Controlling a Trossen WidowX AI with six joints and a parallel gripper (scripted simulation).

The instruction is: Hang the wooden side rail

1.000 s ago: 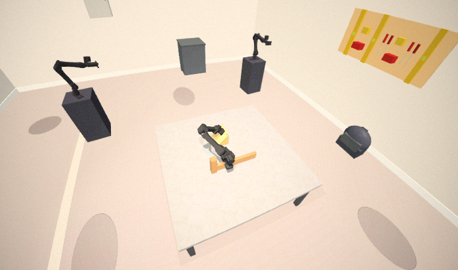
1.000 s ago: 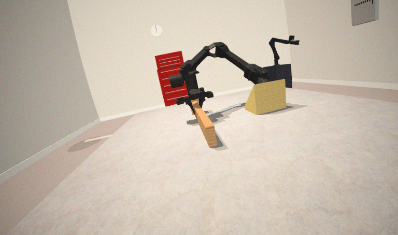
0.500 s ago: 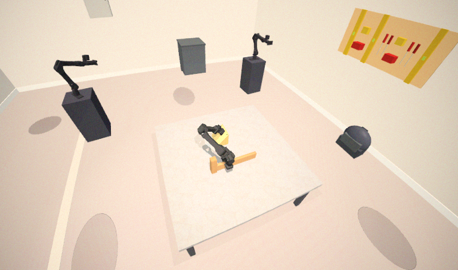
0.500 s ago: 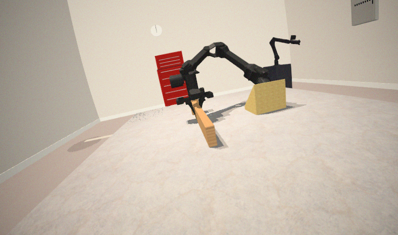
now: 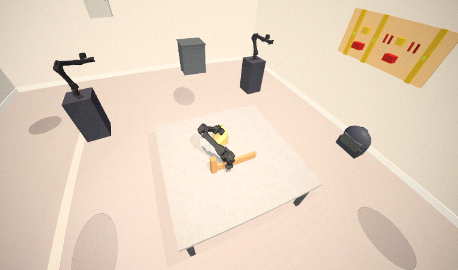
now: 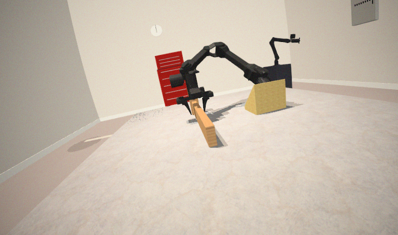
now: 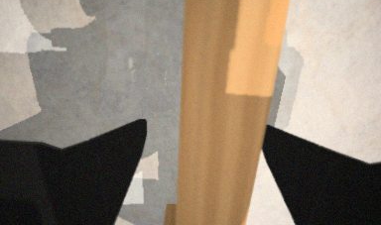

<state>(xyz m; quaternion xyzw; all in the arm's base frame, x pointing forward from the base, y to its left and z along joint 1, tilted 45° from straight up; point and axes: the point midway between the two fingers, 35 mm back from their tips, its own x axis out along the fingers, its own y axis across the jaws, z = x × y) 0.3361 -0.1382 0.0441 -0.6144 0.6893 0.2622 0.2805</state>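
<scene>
Now: gripper tip 1 cm past the headboard post, 12 cm to the left of it and 5 cm below it.
</scene>
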